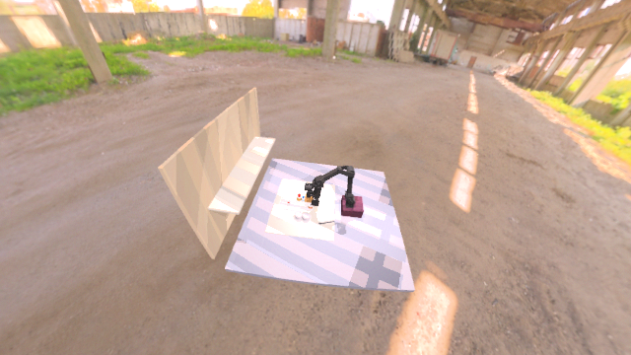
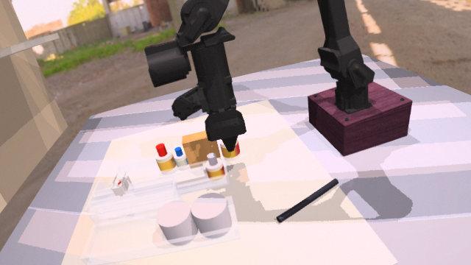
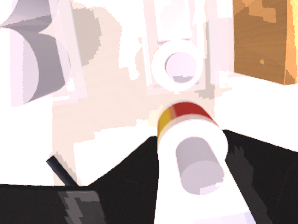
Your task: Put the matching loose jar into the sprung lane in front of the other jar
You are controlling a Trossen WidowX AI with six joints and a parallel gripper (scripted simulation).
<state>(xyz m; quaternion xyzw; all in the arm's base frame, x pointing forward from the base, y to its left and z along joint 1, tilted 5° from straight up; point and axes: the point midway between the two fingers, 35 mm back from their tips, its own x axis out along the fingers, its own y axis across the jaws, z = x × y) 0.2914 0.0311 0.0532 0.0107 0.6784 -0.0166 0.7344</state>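
Now: the clear lane 19 cm ahead of my gripper tip, 2 cm to the left of it and 6 cm below it. Round my gripper tip: white pusher plate: 15 cm ahead, 2 cm to the left, 3 cm below; black rod: 11 cm behind, 13 cm to the left, 7 cm below.
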